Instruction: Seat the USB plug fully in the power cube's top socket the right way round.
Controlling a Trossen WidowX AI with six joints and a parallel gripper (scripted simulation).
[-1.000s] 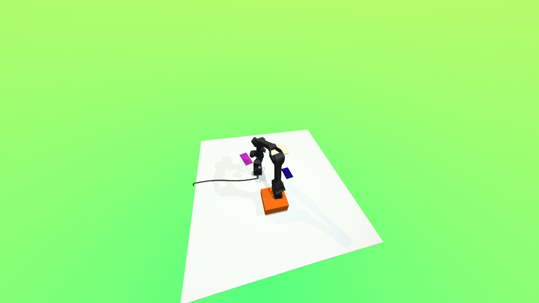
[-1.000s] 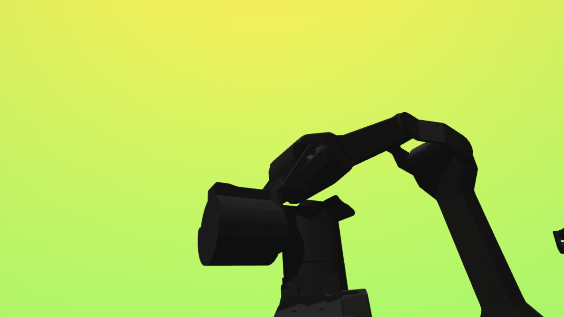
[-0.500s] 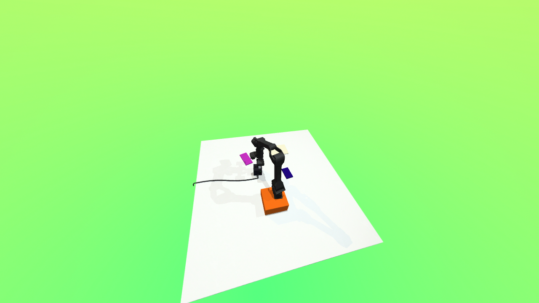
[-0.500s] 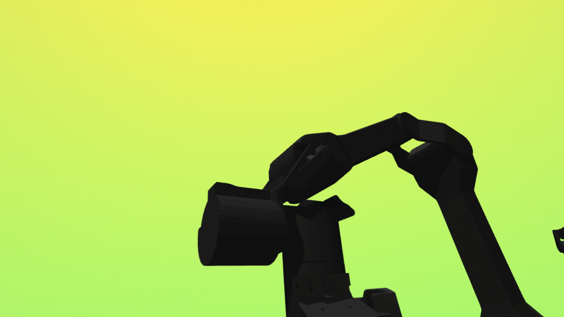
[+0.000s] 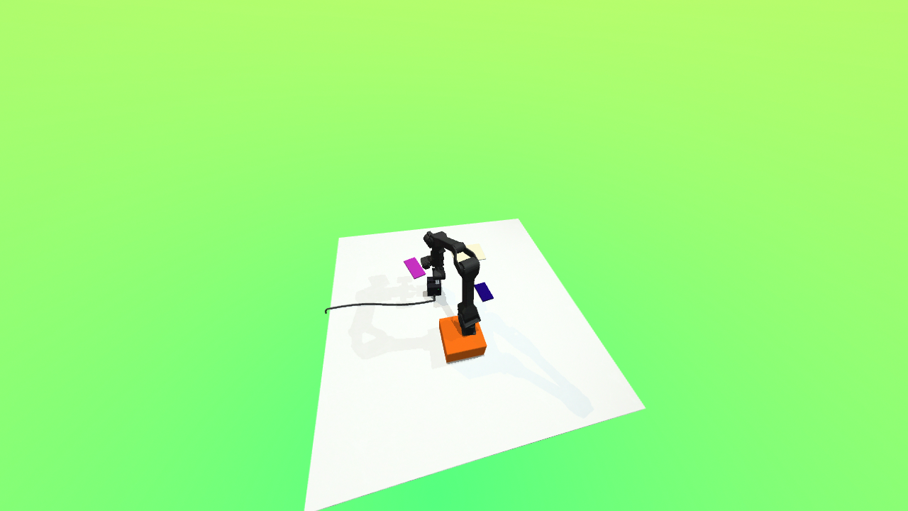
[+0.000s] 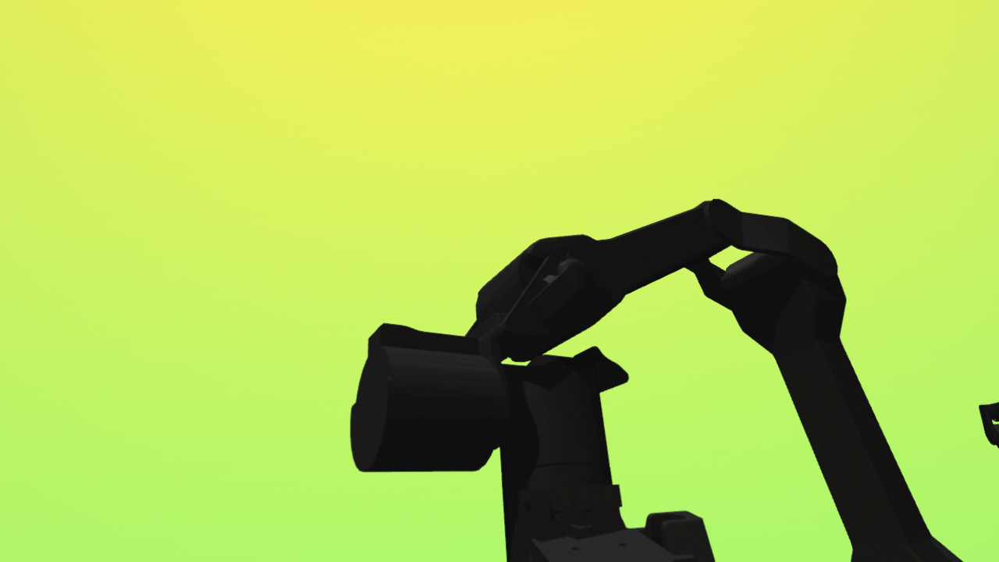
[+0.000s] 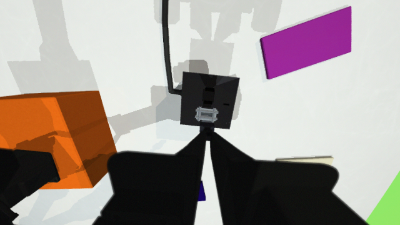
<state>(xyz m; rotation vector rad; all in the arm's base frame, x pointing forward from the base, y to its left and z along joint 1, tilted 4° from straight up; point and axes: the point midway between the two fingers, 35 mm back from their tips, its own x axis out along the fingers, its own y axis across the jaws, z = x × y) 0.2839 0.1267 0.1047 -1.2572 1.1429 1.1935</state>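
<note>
The dark USB plug is 20 mm below my gripper tip. Also, from my gripper tip: dark blue patch (30 mm behind, 260 mm to the right, 130 mm below); then cream patch (280 mm ahead, 210 mm to the right, 130 mm below); then magenta flat plate (170 mm ahead, 130 mm to the left, 130 mm below).
</note>
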